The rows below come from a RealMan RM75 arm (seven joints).
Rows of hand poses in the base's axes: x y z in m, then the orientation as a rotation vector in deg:
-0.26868, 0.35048, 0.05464, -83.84, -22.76, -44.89
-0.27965, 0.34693, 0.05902, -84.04, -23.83, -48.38
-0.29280, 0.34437, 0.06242, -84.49, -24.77, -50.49
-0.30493, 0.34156, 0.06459, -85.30, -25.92, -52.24
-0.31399, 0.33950, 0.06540, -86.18, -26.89, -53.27
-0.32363, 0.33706, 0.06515, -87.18, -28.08, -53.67
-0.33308, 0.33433, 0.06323, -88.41, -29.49, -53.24
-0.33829, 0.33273, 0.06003, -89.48, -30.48, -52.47
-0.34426, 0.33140, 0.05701, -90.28, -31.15, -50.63
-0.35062, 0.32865, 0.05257, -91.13, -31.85, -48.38
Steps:
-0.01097, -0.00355, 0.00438, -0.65, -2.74, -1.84
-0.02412, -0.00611, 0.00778, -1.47, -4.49, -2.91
-0.03625, -0.00892, 0.00995, -2.70, -6.05, -3.74
-0.04531, -0.01098, 0.01076, -3.89, -7.05, -4.21
-0.05495, -0.01342, 0.01051, -5.26, -7.77, -4.19
-0.06440, -0.01615, 0.00859, -6.89, -8.06, -3.58
-0.06961, -0.01775, 0.00539, -8.19, -7.94, -2.91
-0.07558, -0.01908, 0.00237, -9.11, -7.06, -1.61
-0.08194, -0.02183, -0.00207, -10.10, -5.94, -0.06

